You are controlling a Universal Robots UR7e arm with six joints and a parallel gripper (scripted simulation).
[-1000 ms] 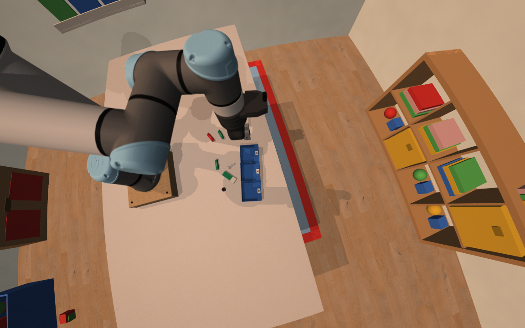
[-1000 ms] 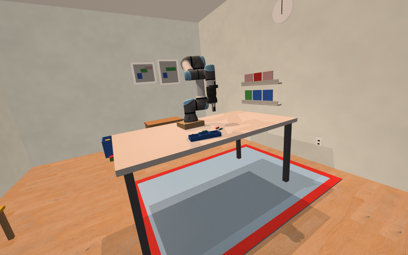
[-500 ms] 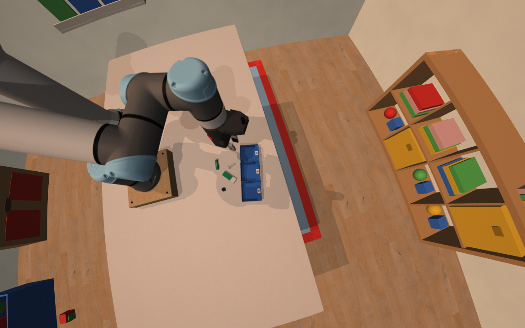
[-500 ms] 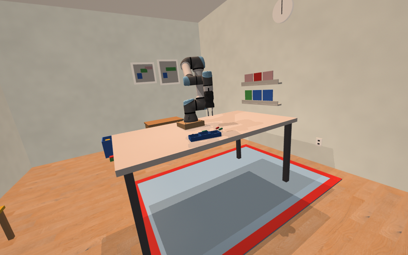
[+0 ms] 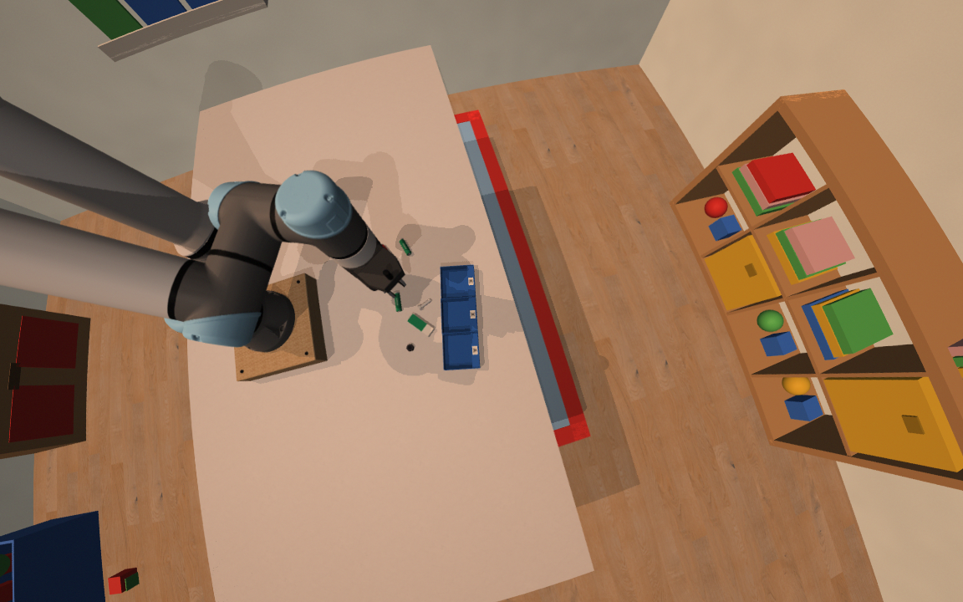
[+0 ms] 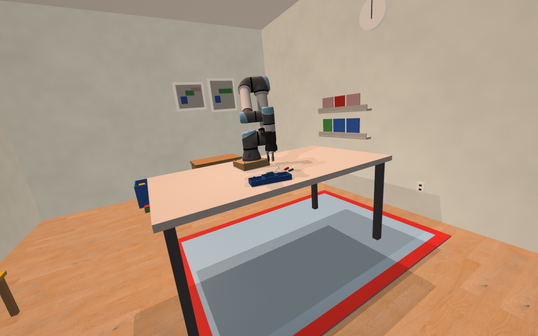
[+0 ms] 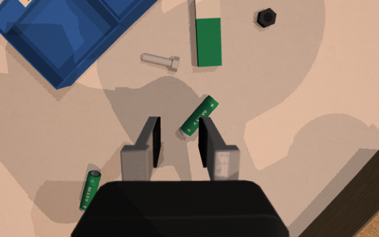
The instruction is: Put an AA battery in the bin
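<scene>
Right now the green AA battery is 2 cm behind my hand and 10 cm below it. From my hand the other things lie so: green-and-white block 1 cm ahead, 8 cm to the right, 10 cm below; grey bolt 3 cm ahead, 4 cm to the right, 11 cm below; black nut 4 cm behind, 12 cm to the right, 11 cm below.
</scene>
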